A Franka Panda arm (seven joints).
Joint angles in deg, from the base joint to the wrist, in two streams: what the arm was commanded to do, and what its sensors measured. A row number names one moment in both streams.
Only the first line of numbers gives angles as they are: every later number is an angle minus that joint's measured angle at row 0.
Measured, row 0: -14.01, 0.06, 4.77, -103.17, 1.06, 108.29, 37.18
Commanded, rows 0 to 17: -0.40, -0.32, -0.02, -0.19, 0.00, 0.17, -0.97; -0.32, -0.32, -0.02, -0.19, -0.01, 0.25, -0.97; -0.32, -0.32, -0.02, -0.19, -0.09, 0.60, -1.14; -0.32, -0.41, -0.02, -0.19, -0.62, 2.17, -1.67; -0.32, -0.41, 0.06, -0.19, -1.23, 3.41, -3.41; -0.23, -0.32, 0.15, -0.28, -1.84, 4.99, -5.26; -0.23, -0.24, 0.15, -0.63, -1.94, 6.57, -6.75; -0.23, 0.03, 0.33, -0.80, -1.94, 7.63, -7.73; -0.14, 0.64, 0.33, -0.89, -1.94, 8.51, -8.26; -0.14, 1.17, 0.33, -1.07, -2.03, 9.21, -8.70; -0.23, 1.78, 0.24, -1.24, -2.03, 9.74, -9.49; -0.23, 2.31, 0.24, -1.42, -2.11, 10.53, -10.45; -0.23, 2.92, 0.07, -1.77, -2.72, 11.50, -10.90; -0.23, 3.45, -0.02, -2.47, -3.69, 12.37, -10.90; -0.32, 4.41, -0.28, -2.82, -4.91, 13.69, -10.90; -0.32, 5.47, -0.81, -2.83, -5.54, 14.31, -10.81; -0.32, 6.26, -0.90, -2.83, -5.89, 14.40, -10.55; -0.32, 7.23, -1.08, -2.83, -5.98, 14.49, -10.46
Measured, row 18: -0.09, 5.14, -0.60, -2.48, -4.53, 12.90, -9.82
